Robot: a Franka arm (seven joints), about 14 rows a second.
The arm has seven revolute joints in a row. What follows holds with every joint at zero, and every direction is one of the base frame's.
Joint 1 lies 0.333 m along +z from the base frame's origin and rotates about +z.
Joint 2 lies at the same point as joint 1 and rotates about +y.
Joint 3 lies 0.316 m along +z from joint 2 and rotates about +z.
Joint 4 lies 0.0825 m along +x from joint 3 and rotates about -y.
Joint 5 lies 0.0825 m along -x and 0.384 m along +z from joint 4 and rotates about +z.
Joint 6 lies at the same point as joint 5 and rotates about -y.
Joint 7 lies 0.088 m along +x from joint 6 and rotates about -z.
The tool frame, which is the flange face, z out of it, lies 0.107 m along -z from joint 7; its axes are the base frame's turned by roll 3.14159, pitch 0 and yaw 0 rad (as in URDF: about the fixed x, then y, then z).
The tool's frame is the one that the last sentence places.
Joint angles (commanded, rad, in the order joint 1, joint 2, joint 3, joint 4, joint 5, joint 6, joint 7), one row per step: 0.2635, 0.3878, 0.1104, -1.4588, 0.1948, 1.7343, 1.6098; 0.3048, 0.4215, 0.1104, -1.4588, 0.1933, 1.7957, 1.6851; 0.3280, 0.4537, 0.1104, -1.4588, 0.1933, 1.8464, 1.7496; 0.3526, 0.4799, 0.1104, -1.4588, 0.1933, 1.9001, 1.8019; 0.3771, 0.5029, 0.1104, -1.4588, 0.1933, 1.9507, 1.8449; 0.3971, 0.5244, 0.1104, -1.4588, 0.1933, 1.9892, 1.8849; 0.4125, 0.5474, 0.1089, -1.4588, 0.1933, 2.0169, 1.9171; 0.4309, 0.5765, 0.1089, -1.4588, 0.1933, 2.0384, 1.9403; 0.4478, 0.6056, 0.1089, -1.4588, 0.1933, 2.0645, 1.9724; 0.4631, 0.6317, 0.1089, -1.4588, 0.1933, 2.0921, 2.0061; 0.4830, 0.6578, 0.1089, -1.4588, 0.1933, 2.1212, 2.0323
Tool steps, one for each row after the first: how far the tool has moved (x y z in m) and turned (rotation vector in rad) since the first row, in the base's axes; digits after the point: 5 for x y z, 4 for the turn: -0.00004, 0.02765, -0.01785, -0.0044, -0.0112, -0.0452; 0.00205, 0.04406, -0.03566, -0.0075, -0.0150, -0.0961; 0.00260, 0.06121, -0.04929, -0.0041, -0.0287, -0.1347; 0.00178, 0.07810, -0.06101, 0.0020, -0.0437, -0.1637; 0.00035, 0.09182, -0.07274, 0.0045, -0.0498, -0.1915; -0.00067, 0.10163, -0.08656, 0.0018, -0.0471, -0.2151; -0.00422, 0.11379, -0.10524, -0.0052, -0.0354, -0.2241; -0.00743, 0.12493, -0.12364, -0.0116, -0.0260, -0.2443; -0.01050, 0.13491, -0.13986, -0.0162, -0.0203, -0.2680; -0.01576, 0.14747, -0.15603, -0.0189, -0.0174, -0.2803
